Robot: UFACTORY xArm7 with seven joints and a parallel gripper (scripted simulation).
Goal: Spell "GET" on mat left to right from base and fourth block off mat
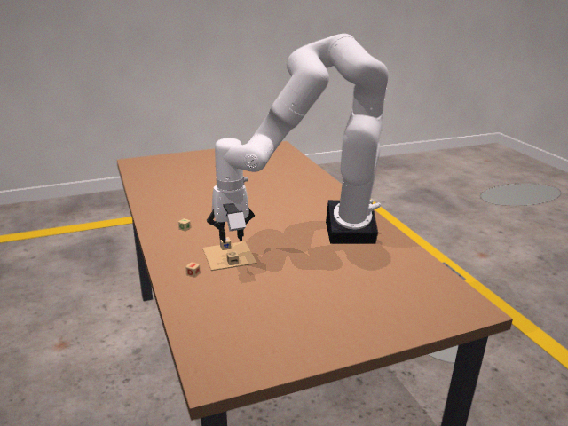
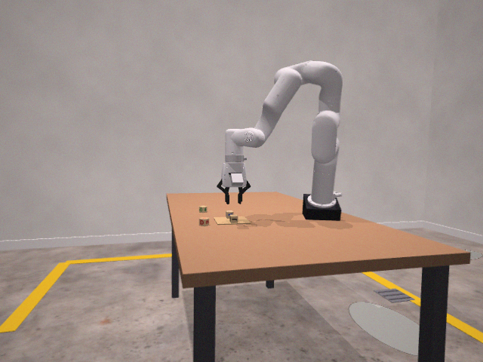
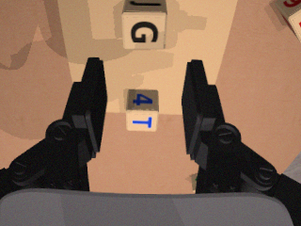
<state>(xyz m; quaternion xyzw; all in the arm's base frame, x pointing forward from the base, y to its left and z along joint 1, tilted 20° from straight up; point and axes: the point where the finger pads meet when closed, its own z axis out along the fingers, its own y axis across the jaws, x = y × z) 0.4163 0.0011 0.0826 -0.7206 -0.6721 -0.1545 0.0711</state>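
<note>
Right now the red-lettered block is 120 mm ahead of my hand, 90 mm below it and 20 mm to the left of it. Round my hand: green-lettered block (280 mm to the right, 90 mm below, 80 mm ahead); then black-lettered block (80 mm below); then tan mat (100 mm below, 50 mm to the right).
</note>
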